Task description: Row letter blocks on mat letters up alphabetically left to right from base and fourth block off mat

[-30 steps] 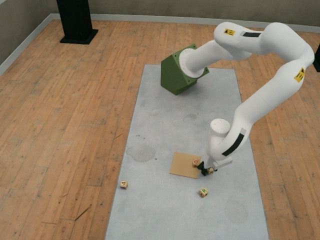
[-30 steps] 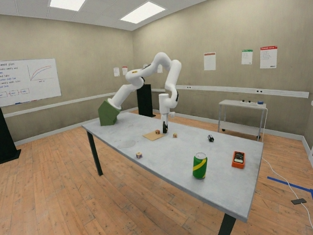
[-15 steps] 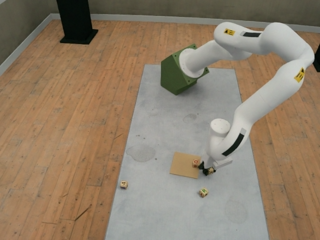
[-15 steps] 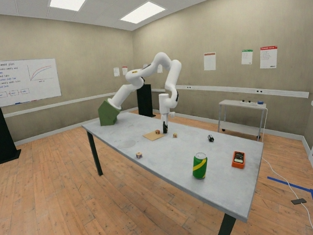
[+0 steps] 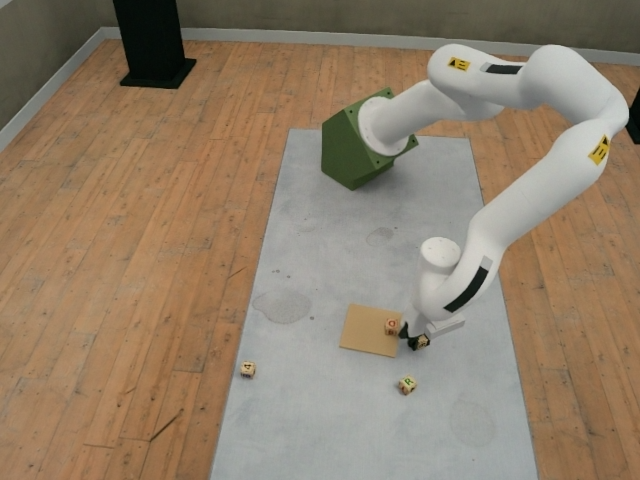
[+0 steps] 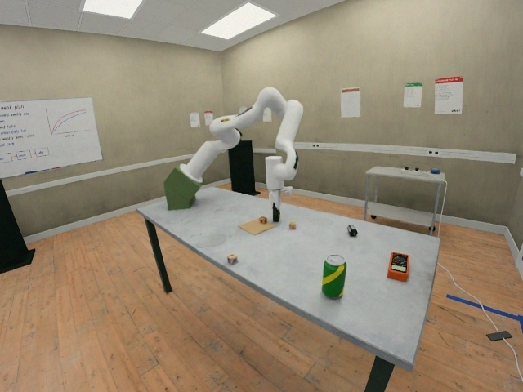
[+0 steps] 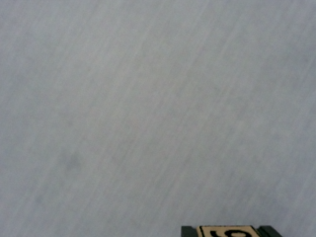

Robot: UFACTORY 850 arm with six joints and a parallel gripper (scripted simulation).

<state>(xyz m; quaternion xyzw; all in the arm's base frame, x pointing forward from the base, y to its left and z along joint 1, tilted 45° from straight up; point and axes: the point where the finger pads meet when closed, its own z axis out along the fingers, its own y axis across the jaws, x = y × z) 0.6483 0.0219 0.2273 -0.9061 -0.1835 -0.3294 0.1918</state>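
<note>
The tan square mat lies 30 mm behind my hand, 120 mm to the right of it and 20 mm below it. Also, from my hand: block marked 4: 140 mm ahead, 400 mm to the right, 10 mm below; then green can: 510 mm ahead, 300 mm to the right, 40 mm above; then small black object: 390 mm ahead, 90 mm to the left.
</note>
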